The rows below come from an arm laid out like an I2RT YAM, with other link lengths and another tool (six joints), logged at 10 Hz.
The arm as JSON. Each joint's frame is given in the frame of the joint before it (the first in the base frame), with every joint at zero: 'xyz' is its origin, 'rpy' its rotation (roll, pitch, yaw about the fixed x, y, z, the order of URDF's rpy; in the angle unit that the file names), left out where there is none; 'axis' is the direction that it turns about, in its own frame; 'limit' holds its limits. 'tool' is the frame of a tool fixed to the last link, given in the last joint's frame.
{
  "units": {
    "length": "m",
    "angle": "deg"
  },
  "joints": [
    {
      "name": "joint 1",
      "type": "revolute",
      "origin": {
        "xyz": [
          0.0,
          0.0,
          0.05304
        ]
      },
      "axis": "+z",
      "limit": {
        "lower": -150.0,
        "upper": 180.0
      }
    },
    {
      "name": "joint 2",
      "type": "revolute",
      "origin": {
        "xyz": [
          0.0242,
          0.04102,
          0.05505
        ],
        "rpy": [
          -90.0,
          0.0,
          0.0
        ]
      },
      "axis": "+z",
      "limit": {
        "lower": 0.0,
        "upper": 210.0
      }
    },
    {
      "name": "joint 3",
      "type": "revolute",
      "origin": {
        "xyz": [
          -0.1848,
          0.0,
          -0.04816
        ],
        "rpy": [
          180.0,
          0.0,
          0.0
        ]
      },
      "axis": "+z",
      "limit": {
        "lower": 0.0,
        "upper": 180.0
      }
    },
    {
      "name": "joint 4",
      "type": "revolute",
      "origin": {
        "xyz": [
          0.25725,
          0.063,
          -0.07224
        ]
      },
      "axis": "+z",
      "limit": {
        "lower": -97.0,
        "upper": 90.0
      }
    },
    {
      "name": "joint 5",
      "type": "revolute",
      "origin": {
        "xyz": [
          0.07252,
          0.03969,
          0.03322
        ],
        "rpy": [
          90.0,
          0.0,
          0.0
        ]
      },
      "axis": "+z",
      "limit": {
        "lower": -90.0,
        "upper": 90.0
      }
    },
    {
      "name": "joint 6",
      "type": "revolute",
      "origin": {
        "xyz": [
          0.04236,
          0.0,
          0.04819
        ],
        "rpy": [
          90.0,
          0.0,
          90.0
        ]
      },
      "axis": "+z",
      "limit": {
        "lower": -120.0,
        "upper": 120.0
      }
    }
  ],
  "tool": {
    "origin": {
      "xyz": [
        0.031,
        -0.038,
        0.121
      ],
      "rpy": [
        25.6,
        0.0,
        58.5
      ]
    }
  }
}
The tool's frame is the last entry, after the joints.
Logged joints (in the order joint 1, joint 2, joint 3, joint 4, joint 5, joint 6), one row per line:
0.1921, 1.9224, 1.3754, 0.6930, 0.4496, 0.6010
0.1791, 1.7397, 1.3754, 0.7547, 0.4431, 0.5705
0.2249, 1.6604, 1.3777, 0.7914, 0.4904, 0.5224
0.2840, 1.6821, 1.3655, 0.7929, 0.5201, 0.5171
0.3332, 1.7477, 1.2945, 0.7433, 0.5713, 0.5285
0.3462, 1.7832, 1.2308, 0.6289, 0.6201, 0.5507
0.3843, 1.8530, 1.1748, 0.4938, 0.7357, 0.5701
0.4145, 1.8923, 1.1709, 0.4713, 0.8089, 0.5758
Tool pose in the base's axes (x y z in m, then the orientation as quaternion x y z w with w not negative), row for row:
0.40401, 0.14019, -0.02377, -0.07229, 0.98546, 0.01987, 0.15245
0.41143, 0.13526, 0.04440, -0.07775, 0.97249, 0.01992, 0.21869
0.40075, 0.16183, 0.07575, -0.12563, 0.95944, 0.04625, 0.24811
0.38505, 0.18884, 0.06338, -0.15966, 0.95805, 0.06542, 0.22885
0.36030, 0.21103, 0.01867, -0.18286, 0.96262, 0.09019, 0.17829
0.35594, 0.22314, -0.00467, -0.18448, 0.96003, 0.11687, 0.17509
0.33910, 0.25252, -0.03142, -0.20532, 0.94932, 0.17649, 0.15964
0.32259, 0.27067, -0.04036, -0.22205, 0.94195, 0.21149, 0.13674
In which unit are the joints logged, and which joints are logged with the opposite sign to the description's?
The joints are logged in radians. Opposite sign: joint 4, joint 5.
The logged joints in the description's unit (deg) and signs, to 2 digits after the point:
11.01, 110.15, 78.80, -39.71, -25.76, 34.43
10.26, 99.68, 78.80, -43.24, -25.39, 32.69
12.89, 95.13, 78.94, -45.34, -28.10, 29.93
16.27, 96.38, 78.24, -45.43, -29.80, 29.63
19.09, 100.14, 74.17, -42.59, -32.73, 30.28
19.84, 102.17, 70.52, -36.03, -35.53, 31.55
22.02, 106.17, 67.31, -28.29, -42.15, 32.66
23.75, 108.42, 67.09, -27.00, -46.35, 32.99

